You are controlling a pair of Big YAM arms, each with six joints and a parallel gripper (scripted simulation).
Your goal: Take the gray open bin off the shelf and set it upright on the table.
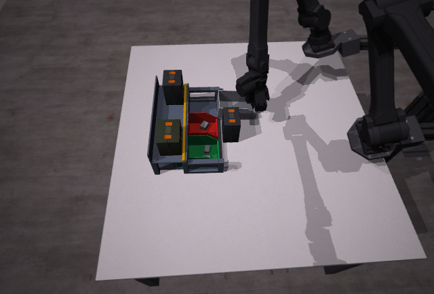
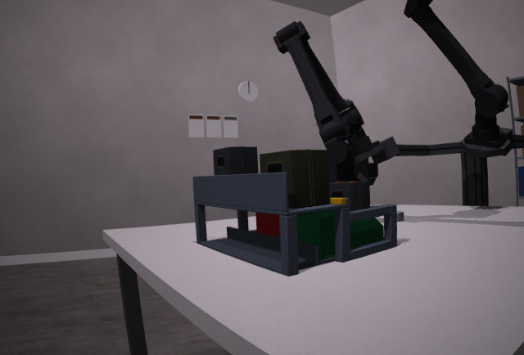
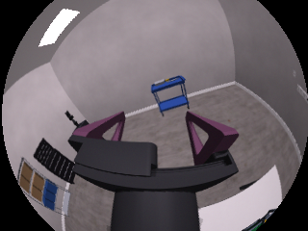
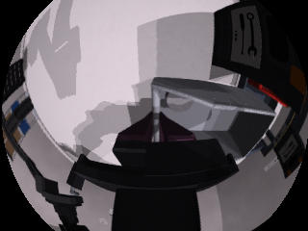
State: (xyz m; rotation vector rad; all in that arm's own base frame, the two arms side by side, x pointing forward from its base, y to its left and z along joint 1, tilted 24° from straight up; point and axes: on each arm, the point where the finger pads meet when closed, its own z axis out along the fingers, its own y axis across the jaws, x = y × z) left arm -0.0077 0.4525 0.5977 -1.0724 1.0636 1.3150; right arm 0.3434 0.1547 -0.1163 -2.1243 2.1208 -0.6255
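Right now the gray bin is 80 mm ahead of my right hand, 10 mm to the right of it and 20 mm above it. Also, from my right hand: green bin: 280 mm ahead, 190 mm to the left, 10 mm above; then red bin: 260 mm ahead, 80 mm to the left, 10 mm above; then shelf: 290 mm ahead, 80 mm to the left, 40 mm above.
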